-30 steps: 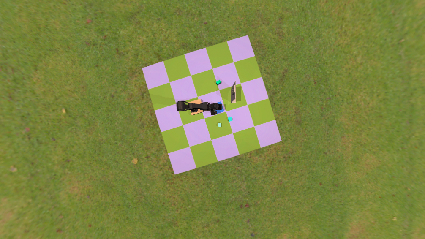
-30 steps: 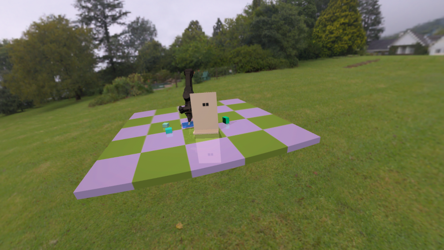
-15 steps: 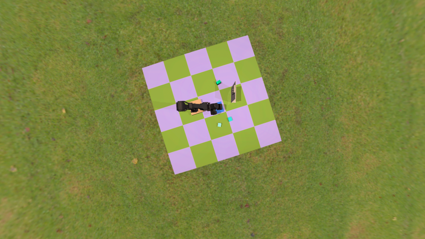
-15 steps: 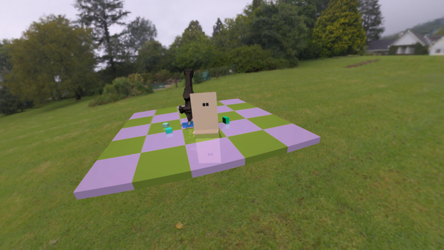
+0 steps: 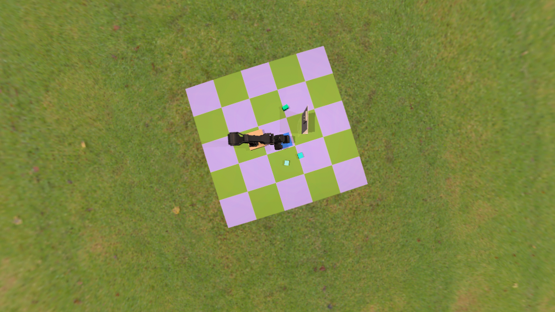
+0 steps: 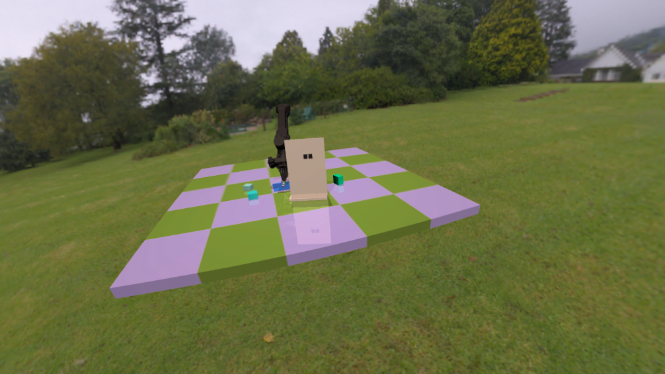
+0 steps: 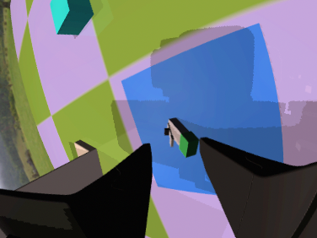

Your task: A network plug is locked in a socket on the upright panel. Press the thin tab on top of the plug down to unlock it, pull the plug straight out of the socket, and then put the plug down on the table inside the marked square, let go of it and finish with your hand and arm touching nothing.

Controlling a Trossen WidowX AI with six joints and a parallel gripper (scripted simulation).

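My gripper tip is 20 mm above the network plug. Round my gripper tip: blue marked square: 30 mm below; tan upright panel: 190 mm ahead, 110 mm to the left, 90 mm above.
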